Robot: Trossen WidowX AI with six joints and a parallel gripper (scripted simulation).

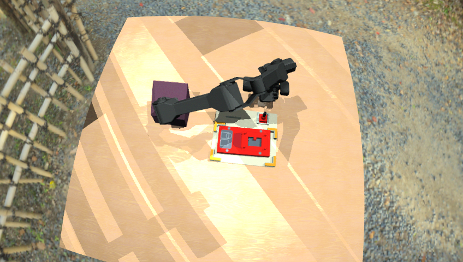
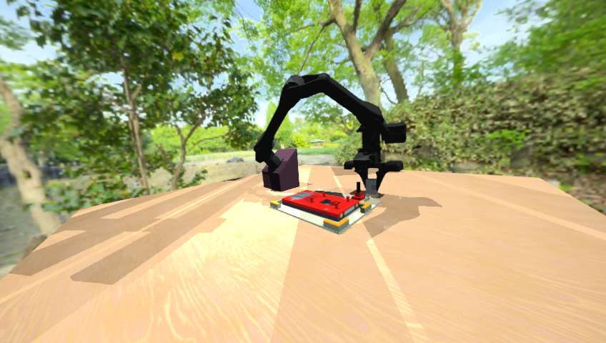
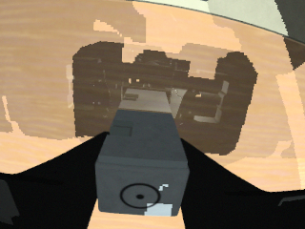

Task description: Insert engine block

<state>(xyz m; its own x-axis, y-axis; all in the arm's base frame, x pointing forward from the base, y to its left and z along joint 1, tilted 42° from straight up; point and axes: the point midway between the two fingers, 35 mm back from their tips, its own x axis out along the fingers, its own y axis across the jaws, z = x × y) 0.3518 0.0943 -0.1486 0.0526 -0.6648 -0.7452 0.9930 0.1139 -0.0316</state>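
Now: gripper tip 10 mm below the grey engine block. From my gripper tip the other things lie so: black upright peg: 100 mm to the right, 20 mm above, 10 mm ahead.
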